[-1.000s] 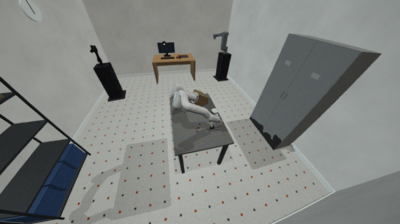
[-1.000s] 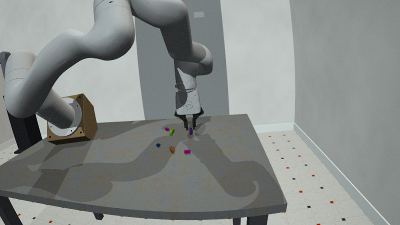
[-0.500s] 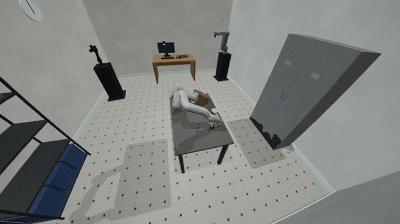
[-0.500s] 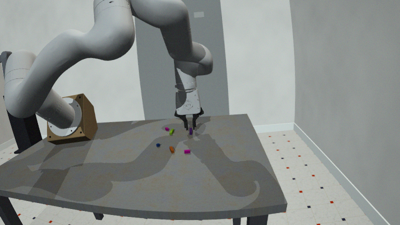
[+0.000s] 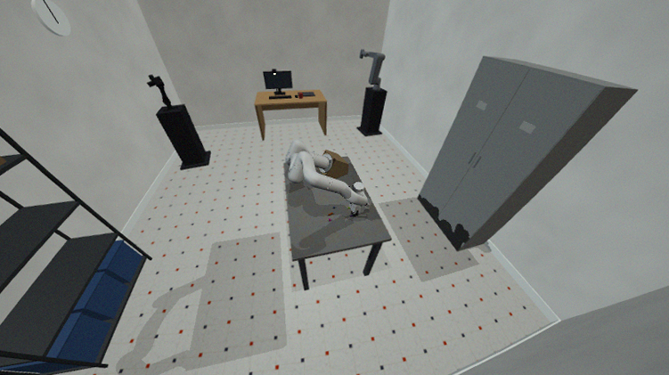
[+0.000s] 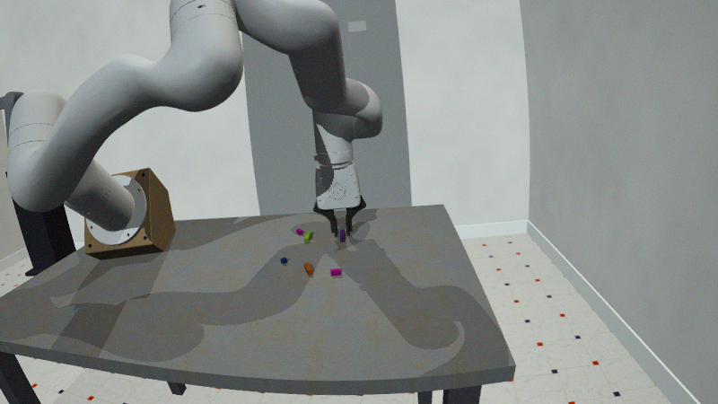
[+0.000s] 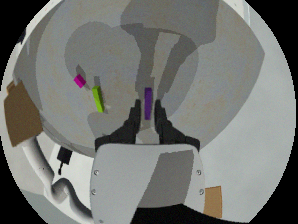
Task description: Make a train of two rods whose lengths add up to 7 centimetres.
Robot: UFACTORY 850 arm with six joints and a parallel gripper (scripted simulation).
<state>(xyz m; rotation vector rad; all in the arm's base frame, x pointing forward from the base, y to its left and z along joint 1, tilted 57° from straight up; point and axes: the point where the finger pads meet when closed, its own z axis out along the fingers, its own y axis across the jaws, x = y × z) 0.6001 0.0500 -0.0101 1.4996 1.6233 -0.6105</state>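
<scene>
Right now the purple rod is 2 cm below my hand. From my hand the other things lie so: lime rod: 8 cm behind, 2 cm to the left, 2 cm below; blue rod: 13 cm behind, 12 cm to the right, 2 cm below; orange rod: 8 cm behind, 17 cm to the right, 2 cm below.
</scene>
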